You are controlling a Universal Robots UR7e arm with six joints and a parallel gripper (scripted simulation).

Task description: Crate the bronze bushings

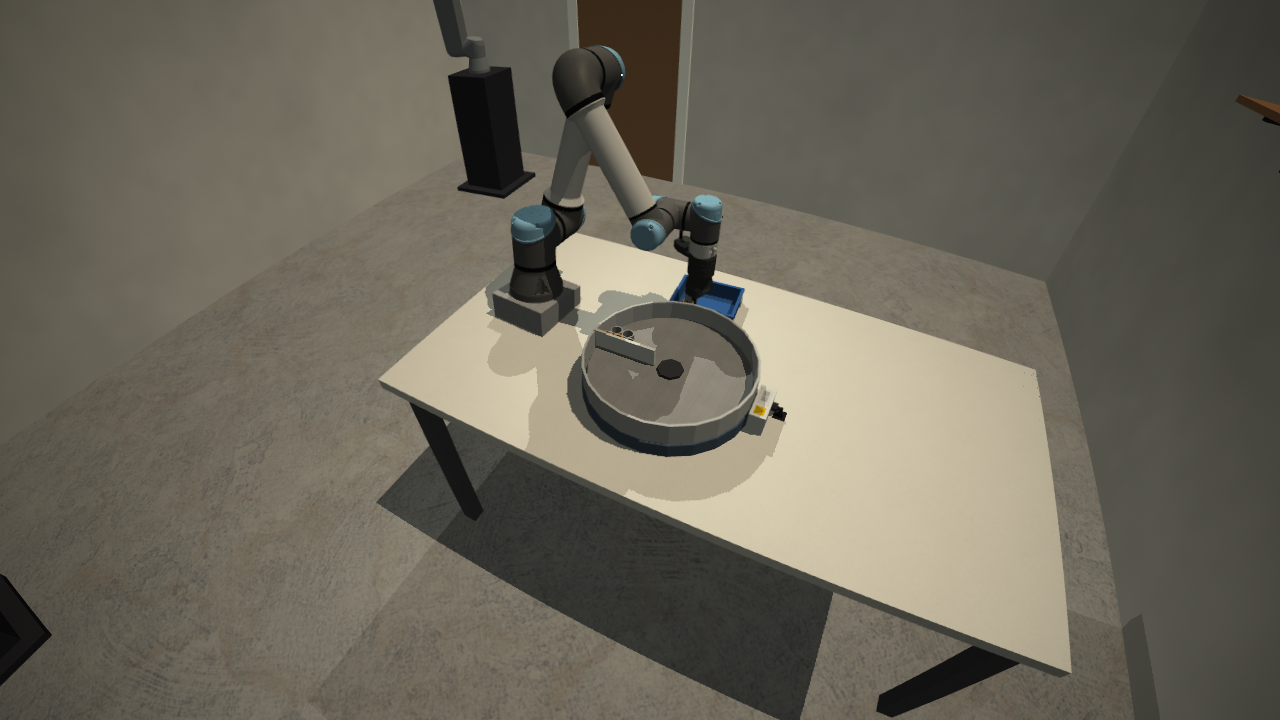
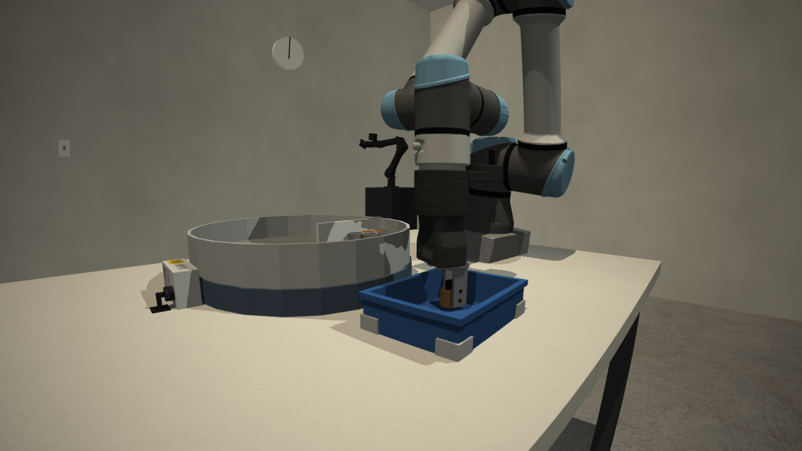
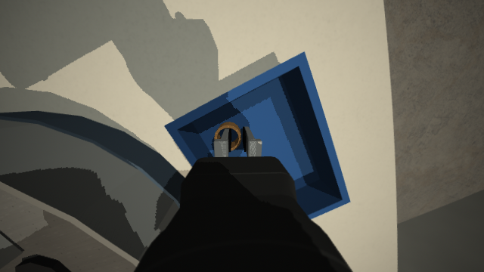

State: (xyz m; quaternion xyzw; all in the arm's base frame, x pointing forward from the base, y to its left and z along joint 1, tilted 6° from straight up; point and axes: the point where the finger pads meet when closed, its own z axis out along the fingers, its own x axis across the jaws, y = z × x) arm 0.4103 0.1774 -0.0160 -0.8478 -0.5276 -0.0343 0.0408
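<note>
The blue crate is 40 mm ahead of my hand and 20 mm to the left of it. The rest, counted from my hand: turning table (320 mm to the right, 70 mm ahead, 20 mm above).
</note>
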